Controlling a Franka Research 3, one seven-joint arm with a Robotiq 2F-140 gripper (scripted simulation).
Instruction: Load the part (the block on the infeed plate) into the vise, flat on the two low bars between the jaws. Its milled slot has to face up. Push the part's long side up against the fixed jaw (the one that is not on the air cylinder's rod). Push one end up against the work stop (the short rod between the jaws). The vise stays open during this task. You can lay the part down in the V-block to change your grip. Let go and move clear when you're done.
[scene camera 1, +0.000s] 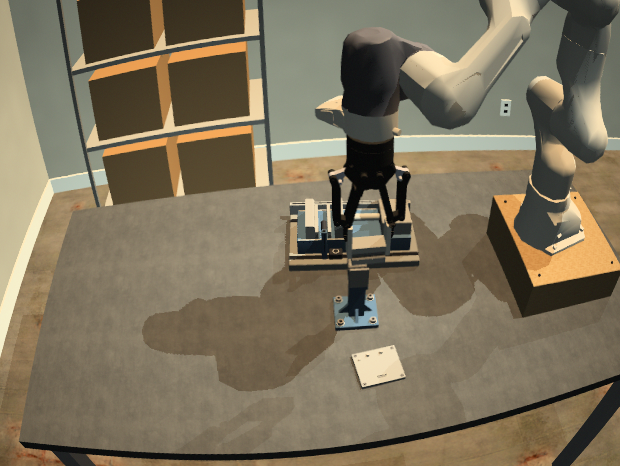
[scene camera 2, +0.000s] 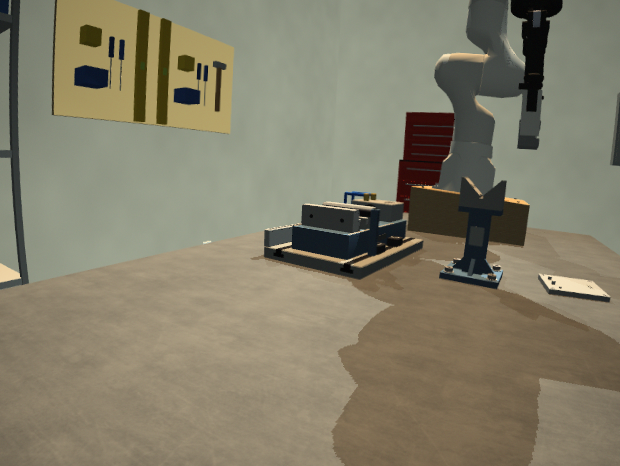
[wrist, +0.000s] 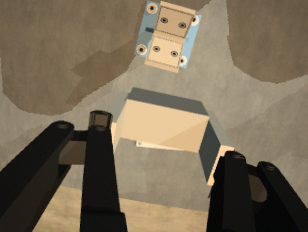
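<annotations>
I can see my gripper in the wrist view (163, 116), and it is visible in scene camera 1 and scene camera 2 too. On my gripper, (scene camera 1: 332, 192) and (scene camera 2: 536, 39) are the same spot.
</annotations>
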